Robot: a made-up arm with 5 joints.
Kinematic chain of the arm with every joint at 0, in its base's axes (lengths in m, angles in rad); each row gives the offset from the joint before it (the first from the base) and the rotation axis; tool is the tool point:
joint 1: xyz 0 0 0.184 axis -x
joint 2: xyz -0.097 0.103 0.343 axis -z
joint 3: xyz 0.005 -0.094 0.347 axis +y
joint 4: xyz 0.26 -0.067 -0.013 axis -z
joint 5: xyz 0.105 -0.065 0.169 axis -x
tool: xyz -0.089 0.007 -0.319
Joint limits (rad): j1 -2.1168..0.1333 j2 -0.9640..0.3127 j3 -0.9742..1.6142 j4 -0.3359..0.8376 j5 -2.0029..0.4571
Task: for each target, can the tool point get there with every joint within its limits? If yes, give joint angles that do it. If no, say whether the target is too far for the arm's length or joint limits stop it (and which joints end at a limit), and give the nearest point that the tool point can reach.
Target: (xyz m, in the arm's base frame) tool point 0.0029 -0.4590 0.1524
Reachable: yes | joints -1.3040 0.2073 0.4663 0.4586 0.0294
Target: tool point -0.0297 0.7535 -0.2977
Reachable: no: joint limits stop it (at a limit: joint 1, joint 2, joint 3, joint 4, joint 5) | nearest point 0.0838 0.3498 0.3813 | short by 0.798 m
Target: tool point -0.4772 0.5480 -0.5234
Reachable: no: joint limits stop it (at a limit: joint 1, joint 3, joint 4, joint 5) | nearest point -0.2303 -0.1764 -0.2098 | short by 0.827 m
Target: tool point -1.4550 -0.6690 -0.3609
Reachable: no: too far | nearest point -0.3291 -0.4349 -0.1702 | short by 1.166 m
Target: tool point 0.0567 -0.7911 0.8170
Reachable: yes | joints -1.2028 -0.5999 -0.4818 0.2467 -1.4827
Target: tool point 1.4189 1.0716 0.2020
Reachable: no: too far | nearest point 0.3346 0.4439 0.6696 | short by 1.337 m
